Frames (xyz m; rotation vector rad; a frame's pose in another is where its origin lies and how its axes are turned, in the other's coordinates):
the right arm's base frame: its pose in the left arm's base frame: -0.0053 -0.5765 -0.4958 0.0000 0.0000 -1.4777
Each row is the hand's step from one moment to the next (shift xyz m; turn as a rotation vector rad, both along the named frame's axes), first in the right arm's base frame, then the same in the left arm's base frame.
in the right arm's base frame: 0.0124 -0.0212 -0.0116 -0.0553 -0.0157 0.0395
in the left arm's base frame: -0.0200 -0.0143 -0.0116 -0.0208 0.0536 0.0395
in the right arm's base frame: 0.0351 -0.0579 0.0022 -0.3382 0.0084 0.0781
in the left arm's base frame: -0.0544 -0.0403 0.0022 -0.0231 0.3375 0.0781
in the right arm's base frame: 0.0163 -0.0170 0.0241 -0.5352 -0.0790 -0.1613
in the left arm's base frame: -0.0154 -0.0178 0.0241 -0.1284 0.5255 -0.1613
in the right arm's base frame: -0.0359 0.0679 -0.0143 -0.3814 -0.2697 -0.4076
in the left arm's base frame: 0.0643 0.0421 -0.0143 -0.3040 0.3547 -0.4076
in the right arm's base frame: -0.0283 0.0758 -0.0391 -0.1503 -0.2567 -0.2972
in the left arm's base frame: 0.0728 0.0352 -0.0391 -0.2696 0.1258 -0.2972
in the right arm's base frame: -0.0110 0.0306 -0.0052 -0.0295 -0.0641 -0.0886
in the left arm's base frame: 0.0294 0.0138 -0.0052 -0.0666 0.0234 -0.0886
